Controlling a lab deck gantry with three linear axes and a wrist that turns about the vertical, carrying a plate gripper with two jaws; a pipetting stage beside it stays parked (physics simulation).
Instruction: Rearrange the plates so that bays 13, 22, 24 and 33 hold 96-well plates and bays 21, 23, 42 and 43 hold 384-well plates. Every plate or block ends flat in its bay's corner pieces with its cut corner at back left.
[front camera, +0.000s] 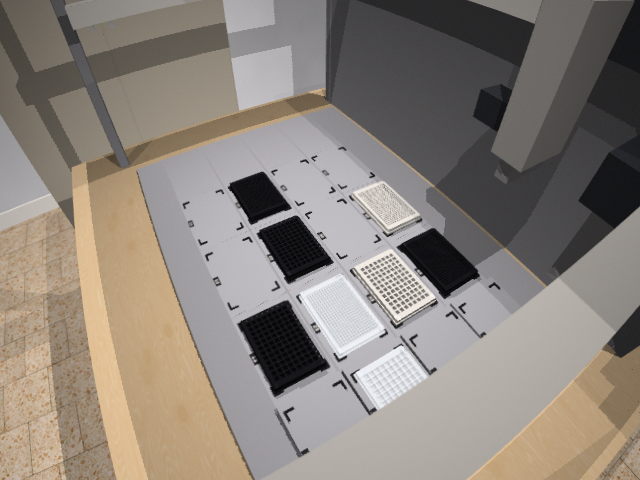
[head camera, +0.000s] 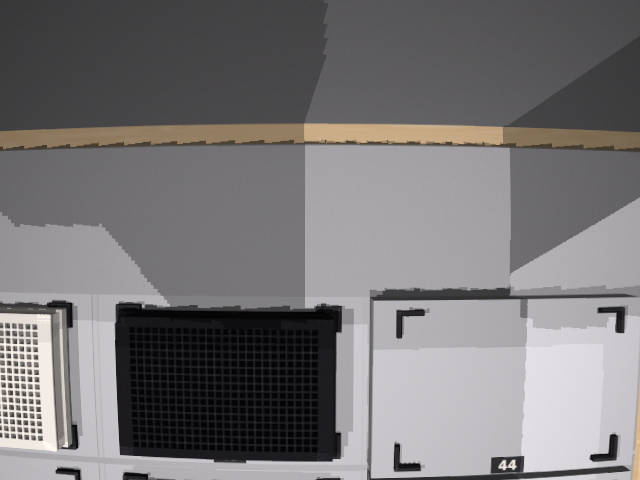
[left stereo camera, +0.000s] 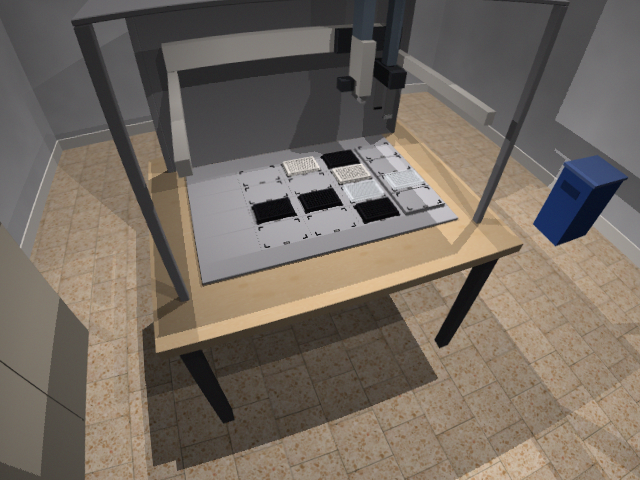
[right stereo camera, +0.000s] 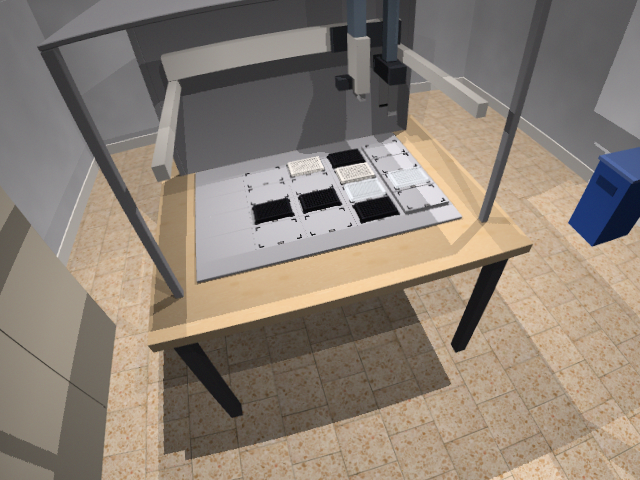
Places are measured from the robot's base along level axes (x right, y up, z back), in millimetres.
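Pixels of known places: gripper, fingertip midpoint: (left stereo camera: 382, 113) (right stereo camera: 387, 110); robot's base at its link origin: (front camera: 184, 205) (left stereo camera: 266, 247) (right stereo camera: 260, 246).
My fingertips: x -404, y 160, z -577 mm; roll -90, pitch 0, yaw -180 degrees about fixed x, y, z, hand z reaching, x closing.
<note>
For each thing: its middle in the pictures, then the offset to it from my fingertips. "*": a spot on its surface instead.
- white 384-well plate at the middle of its body: (front camera: 340, 312) (right stereo camera: 364, 189) (left stereo camera: 363, 190) dx +254, dy -153, dz +185 mm
- white 96-well plate at the middle of its body: (front camera: 404, 395) (right stereo camera: 407, 177) (left stereo camera: 403, 179) dx +254, dy -138, dz +21 mm
- cream 96-well plate at the middle of its body: (front camera: 393, 284) (right stereo camera: 354, 172) (left stereo camera: 351, 173) dx +147, dy -153, dz +185 mm
- cream 384-well plate at the middle of its body: (front camera: 385, 205) (left stereo camera: 301, 165) (right stereo camera: 305, 166) dx +40, dy -153, dz +349 mm
- Bay 44 at a spot on its surface: (head camera: 449, 397) * dx +44, dy -146, dz +57 mm
The black 384-well plate (front camera: 258, 196) (left stereo camera: 273, 209) lies in bay 21, the black 96-well plate (front camera: 293, 246) (left stereo camera: 319, 199) in 22, the white 384-well plate (front camera: 341, 314) in 23, the white 96-well plate (front camera: 391, 377) in 24. Another black 96-well plate (front camera: 282, 343) lies in 13, the cream 96-well plate (front camera: 393, 284) in 33, the cream 384-well plate (front camera: 386, 205) (head camera: 20, 382) in 42, another black 384-well plate (front camera: 439, 259) (head camera: 227, 387) in 43. All look flat; cut corners are too small to tell. My gripper (left stereo camera: 382, 112) (right stereo camera: 387, 109) is open and empty, high over the back right.
Bay 44 (head camera: 449, 397) holds no plate, right of the black plate in 43. The pale pipetting stage (front camera: 542, 87) (left stereo camera: 362, 69) (right stereo camera: 358, 64) hangs left of the gripper. A dark back wall (left stereo camera: 248, 113) stands behind the deck. Frame posts rise at the table's corners.
</note>
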